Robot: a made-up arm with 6 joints.
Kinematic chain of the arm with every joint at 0, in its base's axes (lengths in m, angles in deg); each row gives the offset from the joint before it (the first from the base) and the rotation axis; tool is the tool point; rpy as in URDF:
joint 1: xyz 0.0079 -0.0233 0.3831 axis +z
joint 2: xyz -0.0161 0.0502 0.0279 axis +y
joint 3: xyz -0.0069 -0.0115 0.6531 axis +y
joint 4: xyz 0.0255 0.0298 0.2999 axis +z
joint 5: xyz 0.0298 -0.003 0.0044 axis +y
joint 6: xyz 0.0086 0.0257 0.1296 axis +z
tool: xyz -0.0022 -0.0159 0.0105 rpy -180 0 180
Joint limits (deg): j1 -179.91..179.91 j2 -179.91..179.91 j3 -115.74..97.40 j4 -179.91..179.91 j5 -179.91..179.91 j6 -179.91..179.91
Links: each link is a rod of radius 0.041 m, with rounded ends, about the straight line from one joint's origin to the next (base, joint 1, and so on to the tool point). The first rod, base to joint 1, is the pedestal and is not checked.
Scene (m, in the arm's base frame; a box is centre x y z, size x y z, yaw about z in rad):
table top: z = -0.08
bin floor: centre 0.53 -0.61 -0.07 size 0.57 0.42 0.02 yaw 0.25
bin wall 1: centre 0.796 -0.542 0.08 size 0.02 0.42 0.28 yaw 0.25
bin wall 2: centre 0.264 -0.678 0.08 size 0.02 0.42 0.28 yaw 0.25
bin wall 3: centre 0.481 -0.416 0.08 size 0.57 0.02 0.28 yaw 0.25
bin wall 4: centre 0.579 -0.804 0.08 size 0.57 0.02 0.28 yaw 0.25
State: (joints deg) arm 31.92 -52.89 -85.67 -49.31 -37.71 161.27
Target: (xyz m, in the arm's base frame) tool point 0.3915 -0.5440 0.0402
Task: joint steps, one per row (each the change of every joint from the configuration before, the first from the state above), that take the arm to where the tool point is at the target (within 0.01 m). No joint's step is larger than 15 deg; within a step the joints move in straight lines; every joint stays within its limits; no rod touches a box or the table.
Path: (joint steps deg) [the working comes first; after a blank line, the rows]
Joints at the target: 135.05 -83.12 -106.65 -52.05 -22.31 158.67
Straight joint move there: touches bin wall 2.

1: 13.09 0.37 0.67 -5.47 -1.10 -0.93
2: 13.09 0.37 0.68 -5.48 -1.10 -0.92
3: 13.08 0.37 0.67 -5.47 -1.10 -0.93
4: 13.09 0.37 0.68 -5.48 -1.10 -0.92
5: 13.09 0.37 0.67 -5.47 -1.10 -0.93
6: 13.09 0.37 0.68 -5.48 -1.10 -0.93
7: 13.08 0.37 0.67 -5.47 -1.10 -0.92
8: 3.84 -10.94 -8.56 11.86 7.70 1.29
9: 3.84 -10.94 -8.57 11.86 7.70 1.29
10: 3.84 -10.94 -8.57 11.86 7.70 1.30

